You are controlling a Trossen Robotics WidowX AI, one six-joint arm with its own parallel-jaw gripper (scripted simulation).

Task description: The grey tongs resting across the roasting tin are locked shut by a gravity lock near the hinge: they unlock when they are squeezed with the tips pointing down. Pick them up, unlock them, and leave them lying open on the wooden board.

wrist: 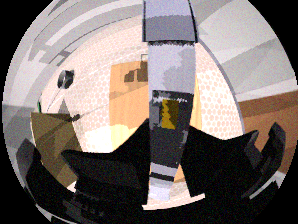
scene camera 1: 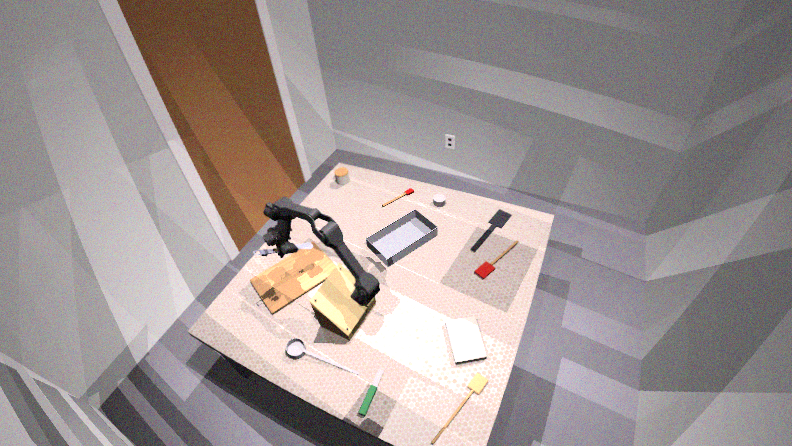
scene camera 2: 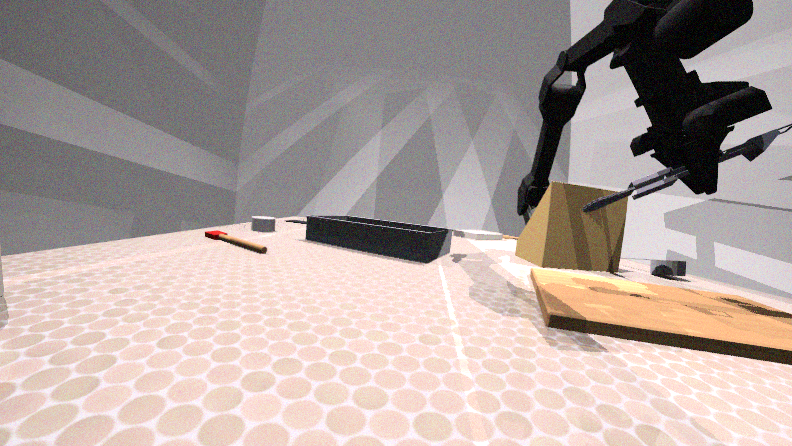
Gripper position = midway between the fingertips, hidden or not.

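I see my gripper (scene camera 2: 706, 193), and it is visible in the wrist view too (wrist: 159, 121). A white slab (scene camera 1: 466, 344) is part of the scene. There is a wooden board (scene camera 2: 720, 323) as well, and I also find the board in the wrist view (wrist: 129, 82) and again in scene camera 1 (scene camera 1: 297, 274). Then I have in sight a roasting tin (scene camera 2: 419, 243), with scene camera 1 giving me the tin as well (scene camera 1: 393, 242).
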